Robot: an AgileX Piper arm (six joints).
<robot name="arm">
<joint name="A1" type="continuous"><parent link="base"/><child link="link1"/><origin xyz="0.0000 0.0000 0.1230" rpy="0.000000 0.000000 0.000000"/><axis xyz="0 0 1"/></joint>
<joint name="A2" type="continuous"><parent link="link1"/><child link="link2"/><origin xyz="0.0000 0.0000 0.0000" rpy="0.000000 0.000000 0.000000"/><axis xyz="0 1 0"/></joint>
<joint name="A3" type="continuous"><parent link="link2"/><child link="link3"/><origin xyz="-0.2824 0.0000 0.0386" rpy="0.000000 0.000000 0.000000"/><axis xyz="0 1 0"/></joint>
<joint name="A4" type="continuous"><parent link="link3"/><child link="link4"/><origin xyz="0.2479 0.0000 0.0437" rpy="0.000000 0.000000 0.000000"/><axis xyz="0.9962 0 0.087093"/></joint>
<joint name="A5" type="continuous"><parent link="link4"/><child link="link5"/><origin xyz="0.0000 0.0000 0.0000" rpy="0.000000 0.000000 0.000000"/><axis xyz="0 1 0"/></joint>
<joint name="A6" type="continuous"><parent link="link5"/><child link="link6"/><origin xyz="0.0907 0.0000 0.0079" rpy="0.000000 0.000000 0.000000"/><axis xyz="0.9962 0 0.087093"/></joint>
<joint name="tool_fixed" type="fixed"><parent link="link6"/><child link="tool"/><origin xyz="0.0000 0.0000 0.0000" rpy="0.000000 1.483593 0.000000"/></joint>
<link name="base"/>
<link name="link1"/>
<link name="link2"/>
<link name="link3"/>
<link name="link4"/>
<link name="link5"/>
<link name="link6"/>
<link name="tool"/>
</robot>
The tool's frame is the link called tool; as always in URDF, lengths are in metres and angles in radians. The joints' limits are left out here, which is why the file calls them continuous.
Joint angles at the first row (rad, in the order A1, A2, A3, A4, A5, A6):
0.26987, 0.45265, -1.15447, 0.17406, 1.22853, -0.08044
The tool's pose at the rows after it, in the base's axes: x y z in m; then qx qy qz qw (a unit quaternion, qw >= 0):
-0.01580, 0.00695, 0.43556, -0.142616, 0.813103, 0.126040, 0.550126
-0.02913, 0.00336, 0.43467, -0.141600, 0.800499, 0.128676, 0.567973
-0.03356, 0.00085, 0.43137, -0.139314, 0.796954, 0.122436, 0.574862
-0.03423, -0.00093, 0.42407, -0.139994, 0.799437, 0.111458, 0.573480
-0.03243, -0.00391, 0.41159, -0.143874, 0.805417, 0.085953, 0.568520
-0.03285, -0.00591, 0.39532, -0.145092, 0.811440, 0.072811, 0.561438
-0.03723, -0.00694, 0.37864, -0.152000, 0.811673, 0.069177, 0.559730
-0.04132, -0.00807, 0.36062, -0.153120, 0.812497, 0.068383, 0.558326
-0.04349, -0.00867, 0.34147, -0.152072, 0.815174, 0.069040, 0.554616
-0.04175, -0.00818, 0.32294, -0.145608, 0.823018, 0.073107, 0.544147
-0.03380, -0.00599, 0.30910, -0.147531, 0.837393, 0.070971, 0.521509
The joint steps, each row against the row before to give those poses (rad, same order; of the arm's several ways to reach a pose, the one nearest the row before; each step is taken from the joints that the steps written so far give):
0.00003, -0.06351, 0.00320, -0.04640, -0.00232, 0.04167
-0.00002, -0.04420, 0.00000, 0.00110, 0.00001, 0.00139
0.00000, -0.02377, 0.01228, -0.01443, -0.00298, 0.00000
-0.00001, -0.02136, 0.02896, -0.01805, 0.00003, -0.00728
-0.00001, -0.02830, 0.05071, -0.03925, -0.00158, -0.02090
0.00001, -0.04310, 0.06400, -0.02124, 0.00001, -0.00760
0.00003, -0.05742, 0.06270, 0.00206, -0.00001, -0.01585
-0.00001, -0.06263, 0.06624, 0.00002, 0.00000, -0.00240
0.00000, -0.06141, 0.07010, 0.00000, 0.00001, 0.00345
-0.00007, -0.04580, 0.06952, 0.00006, 0.00000, 0.01799
0.00007, -0.00235, 0.05632, -0.00007, -0.00003, 0.00014

